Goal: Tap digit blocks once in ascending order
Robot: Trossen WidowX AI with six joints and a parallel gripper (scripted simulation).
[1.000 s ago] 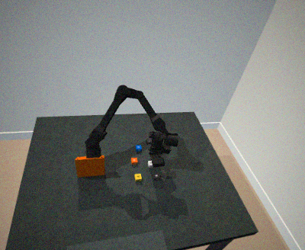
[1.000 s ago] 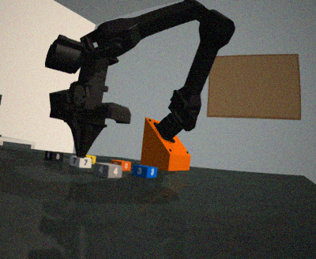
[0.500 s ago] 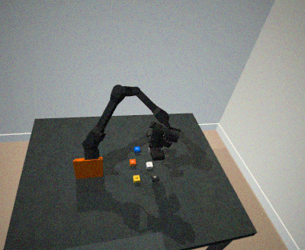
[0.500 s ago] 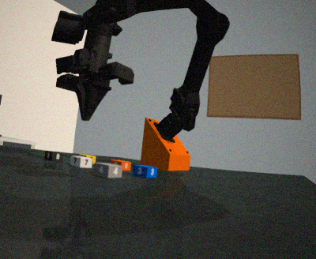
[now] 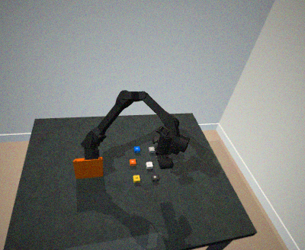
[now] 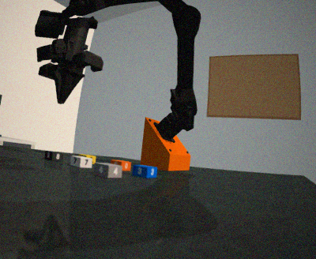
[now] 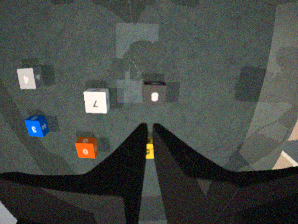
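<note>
Now: the black block 10 mm behind my gripper tip, 10 mm to the right of it and 120 mm below it. Also, from my gripper tip: white block (30 mm behind, 70 mm to the left, 120 mm below); yellow block (110 mm behind, 20 mm to the right, 120 mm below); orange block (120 mm behind, 90 mm to the left, 120 mm below).
</note>
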